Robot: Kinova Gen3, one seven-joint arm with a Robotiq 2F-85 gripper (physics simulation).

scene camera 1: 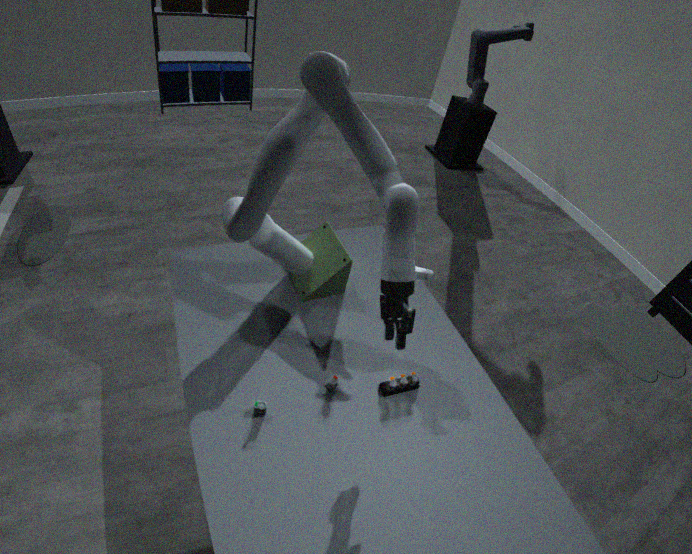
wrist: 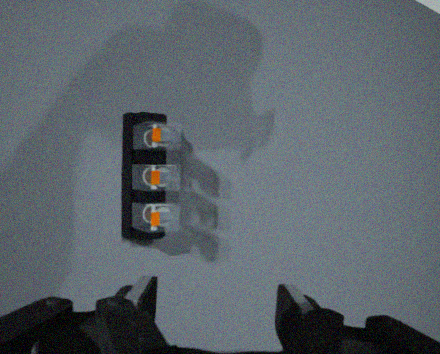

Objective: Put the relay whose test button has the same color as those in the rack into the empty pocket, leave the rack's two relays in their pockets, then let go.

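Places are measured from the arm's base along level axes (x left, y up, z ahead), in metres.
Pixels of known places: gripper, fingertip midpoint: [scene camera 1: 394, 344] [wrist: 216, 302]; arm's base, link origin: [scene camera 1: 301, 262].
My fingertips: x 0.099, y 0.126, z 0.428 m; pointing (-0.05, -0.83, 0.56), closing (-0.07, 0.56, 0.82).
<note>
For each thing: its top centre in the pictures, then the offset to it from my fingertips. "pt": a spot on its surface instead. Level surfaces: height alone.
- black rack, top centre: [wrist: 151, 176] [scene camera 1: 401, 382] dy -0.148, dx +0.052, dz +0.038 m
- bottom, surface spot: [wrist: 156, 218] pt dy -0.122, dx +0.021, dz +0.030 m
- relay with a red button, top centre: [scene camera 1: 333, 379] dy -0.127, dx -0.127, dz -0.008 m
- relay with a green button, top centre: [scene camera 1: 259, 404] dy -0.127, dx -0.317, dz +0.017 m
- pale surface, surface height: dy -0.171 m
A black rack [scene camera 1: 398, 390] [wrist: 128, 175] lies on the pale work surface. Three clear relays with orange test buttons stand in its pockets: one at the top of the wrist view [wrist: 157, 136], one in the middle [wrist: 156, 177] and one at the bottom [wrist: 156, 218]. A relay with a red button [scene camera 1: 331, 384] is on the surface left of the rack in the scene view. A relay with a green button [scene camera 1: 259, 409] is farther left. My gripper [scene camera 1: 395, 339] [wrist: 216, 302] is open and empty, above the surface near the rack; none of the relays is between its fingers.
The arm's green base block [scene camera 1: 323, 262] stands behind the relays on the pale surface [scene camera 1: 404, 478]. A small white object [scene camera 1: 424, 270] shows behind the gripper. A shelf unit [scene camera 1: 204, 56] and another arm on a black pedestal [scene camera 1: 464, 129] stand in the background.
</note>
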